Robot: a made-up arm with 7 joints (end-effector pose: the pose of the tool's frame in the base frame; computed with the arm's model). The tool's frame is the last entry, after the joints.
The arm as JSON. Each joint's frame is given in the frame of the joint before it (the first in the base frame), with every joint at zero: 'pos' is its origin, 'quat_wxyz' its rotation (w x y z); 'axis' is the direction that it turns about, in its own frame. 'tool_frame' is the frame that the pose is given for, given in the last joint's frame.
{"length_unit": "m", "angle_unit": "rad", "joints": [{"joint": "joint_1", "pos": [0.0, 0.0, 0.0], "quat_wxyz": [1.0, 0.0, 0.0, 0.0], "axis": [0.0, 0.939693, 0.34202]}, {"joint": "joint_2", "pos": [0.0, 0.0, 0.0], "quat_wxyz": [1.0, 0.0, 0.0, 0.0], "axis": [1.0, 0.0, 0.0]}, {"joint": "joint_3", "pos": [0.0, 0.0, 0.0], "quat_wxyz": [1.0, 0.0, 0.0, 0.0], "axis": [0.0, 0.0, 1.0]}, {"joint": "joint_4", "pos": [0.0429, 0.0, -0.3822], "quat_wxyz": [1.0, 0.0, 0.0, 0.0], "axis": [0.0, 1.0, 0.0]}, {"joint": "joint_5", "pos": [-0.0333, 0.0, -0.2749], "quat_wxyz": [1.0, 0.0, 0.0, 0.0], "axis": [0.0, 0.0, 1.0]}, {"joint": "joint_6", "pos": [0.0, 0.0, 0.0], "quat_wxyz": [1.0, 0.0, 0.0, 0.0], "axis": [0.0, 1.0, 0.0]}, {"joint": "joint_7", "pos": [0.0, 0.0, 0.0], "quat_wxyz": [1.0, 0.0, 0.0, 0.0], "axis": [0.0, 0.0, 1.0]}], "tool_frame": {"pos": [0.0, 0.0, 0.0], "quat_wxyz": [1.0, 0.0, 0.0, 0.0]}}
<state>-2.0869 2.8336 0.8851 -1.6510 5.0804 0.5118 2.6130</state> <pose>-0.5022 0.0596 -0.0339 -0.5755 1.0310 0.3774</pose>
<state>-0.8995 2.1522 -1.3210 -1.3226 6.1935 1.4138 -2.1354</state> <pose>0.1818 0.5208 0.1371 0.5020 2.3998 -1.1490</pose>
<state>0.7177 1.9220 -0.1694 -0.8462 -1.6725 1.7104 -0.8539</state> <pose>0.1440 0.6137 0.0374 -1.4738 -1.5983 0.3086</pose>
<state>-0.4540 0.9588 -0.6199 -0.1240 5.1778 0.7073 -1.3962</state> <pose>0.2755 0.5003 -0.3320 0.9138 2.0612 -1.9680</pose>
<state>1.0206 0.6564 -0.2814 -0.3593 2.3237 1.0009 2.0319</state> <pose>-0.4825 0.3012 -0.3353 -0.4233 -0.2827 -2.0081</pose>
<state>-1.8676 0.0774 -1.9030 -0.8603 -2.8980 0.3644 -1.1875</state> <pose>0.5067 -0.3706 -0.0533 -0.7635 -0.7981 -1.1403</pose>
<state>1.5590 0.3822 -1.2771 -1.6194 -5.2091 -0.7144 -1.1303</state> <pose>-0.4109 -0.2411 -0.1912 -0.2838 -0.3376 0.0947</pose>
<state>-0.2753 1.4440 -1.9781 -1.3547 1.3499 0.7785 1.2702</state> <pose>0.0105 0.4398 -0.3514 0.7610 0.6159 0.8567</pose>
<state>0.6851 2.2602 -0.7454 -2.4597 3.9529 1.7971 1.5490</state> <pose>0.0799 0.2823 -0.0923 0.4818 -2.2898 -1.3808</pose>
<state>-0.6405 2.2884 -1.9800 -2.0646 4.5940 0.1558 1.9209</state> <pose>-0.0027 0.4072 -0.0611 0.4285 -0.2591 -1.2543</pose>
